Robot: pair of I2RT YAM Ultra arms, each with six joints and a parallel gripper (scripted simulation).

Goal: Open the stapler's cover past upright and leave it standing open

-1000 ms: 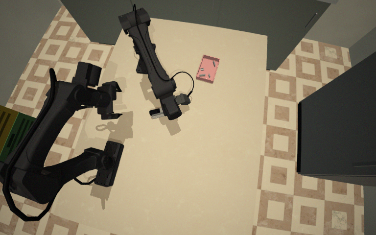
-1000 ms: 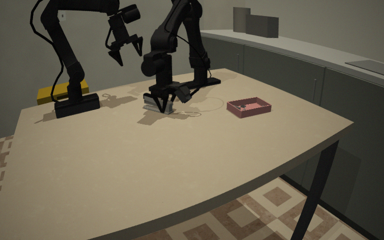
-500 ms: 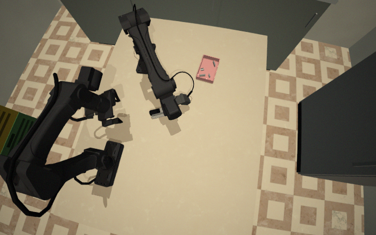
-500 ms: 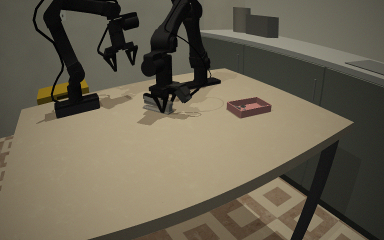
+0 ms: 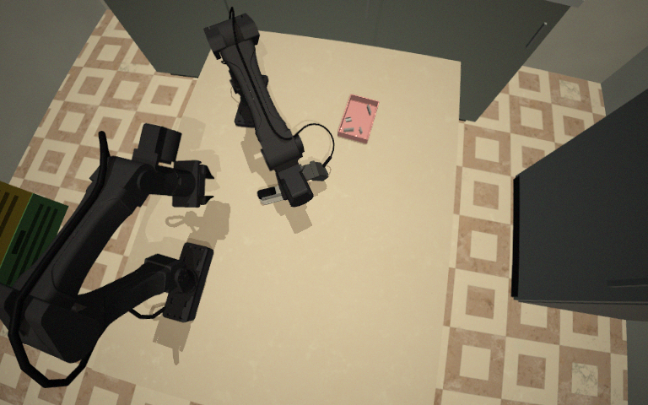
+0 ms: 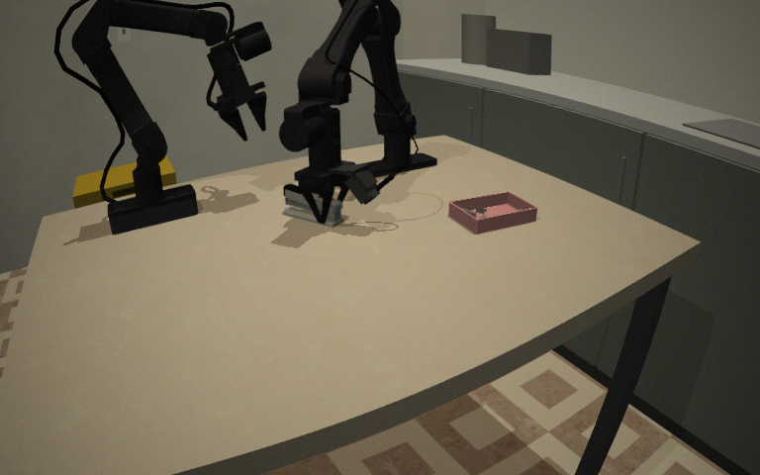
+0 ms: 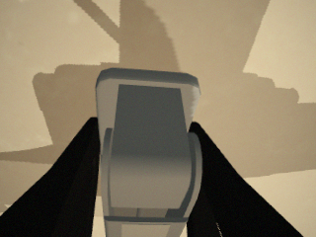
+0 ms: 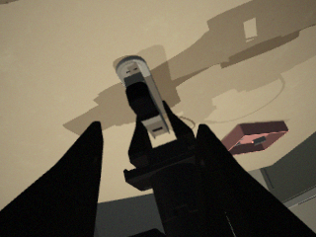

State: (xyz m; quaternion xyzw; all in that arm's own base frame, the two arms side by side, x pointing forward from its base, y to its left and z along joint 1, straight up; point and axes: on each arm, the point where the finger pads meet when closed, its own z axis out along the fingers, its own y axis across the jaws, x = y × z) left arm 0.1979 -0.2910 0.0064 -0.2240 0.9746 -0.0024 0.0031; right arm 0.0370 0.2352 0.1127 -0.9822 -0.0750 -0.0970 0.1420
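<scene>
My right gripper is now 140 mm short of the stapler, 120 mm above it and 60 mm to the right of it. From my right hand the other things lie so: pink tray: 350 mm to the left, 320 mm ahead, 140 mm below.
The stapler is 30 mm behind my left hand, 20 mm to the right of it and 20 mm above it. The rest, counted from my left hand: pink tray: 140 mm ahead, 270 mm to the left.
</scene>
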